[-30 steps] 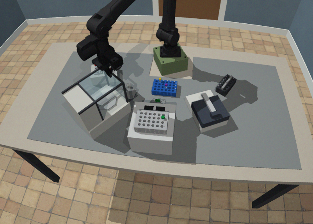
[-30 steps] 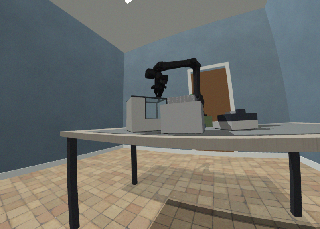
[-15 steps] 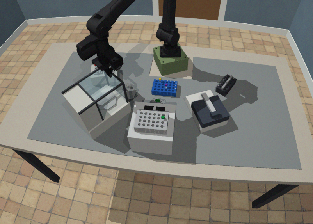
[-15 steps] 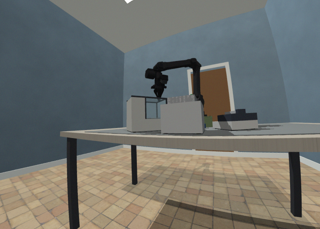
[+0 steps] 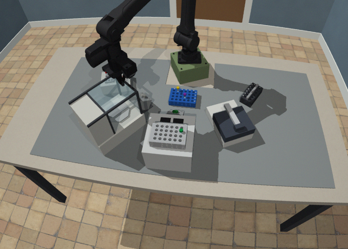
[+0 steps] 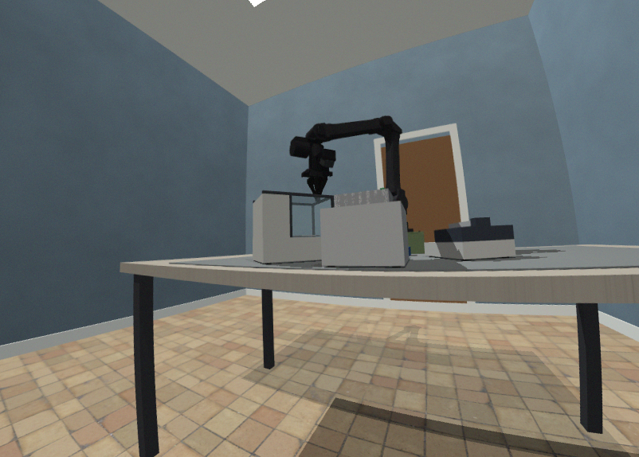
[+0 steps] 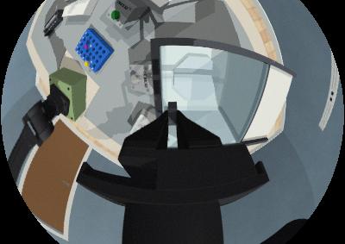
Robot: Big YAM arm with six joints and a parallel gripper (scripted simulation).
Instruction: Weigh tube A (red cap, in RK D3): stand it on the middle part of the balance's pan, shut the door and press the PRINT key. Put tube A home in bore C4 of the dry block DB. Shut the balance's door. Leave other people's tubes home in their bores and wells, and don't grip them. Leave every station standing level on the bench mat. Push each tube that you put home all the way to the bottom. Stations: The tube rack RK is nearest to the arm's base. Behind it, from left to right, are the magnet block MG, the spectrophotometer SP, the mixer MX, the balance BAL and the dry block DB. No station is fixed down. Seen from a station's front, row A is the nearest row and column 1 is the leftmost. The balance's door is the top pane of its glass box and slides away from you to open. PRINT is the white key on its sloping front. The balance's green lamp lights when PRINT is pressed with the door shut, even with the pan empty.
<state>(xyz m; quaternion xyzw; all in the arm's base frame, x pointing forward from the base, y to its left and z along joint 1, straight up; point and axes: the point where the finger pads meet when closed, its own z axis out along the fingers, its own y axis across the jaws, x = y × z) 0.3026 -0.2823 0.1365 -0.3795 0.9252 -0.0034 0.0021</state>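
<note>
Now: hand 20 mm to the left of the balance door, 20 mm short of it and 10 mm above it. Round my hand: blue tube rack RK (250 mm to the left, 210 mm below, 100 mm behind); then grey well block (210 mm ahead, 190 mm to the left, 70 mm below); then spectrophotometer SP (450 mm to the left, 160 mm below, 70 mm ahead).
</note>
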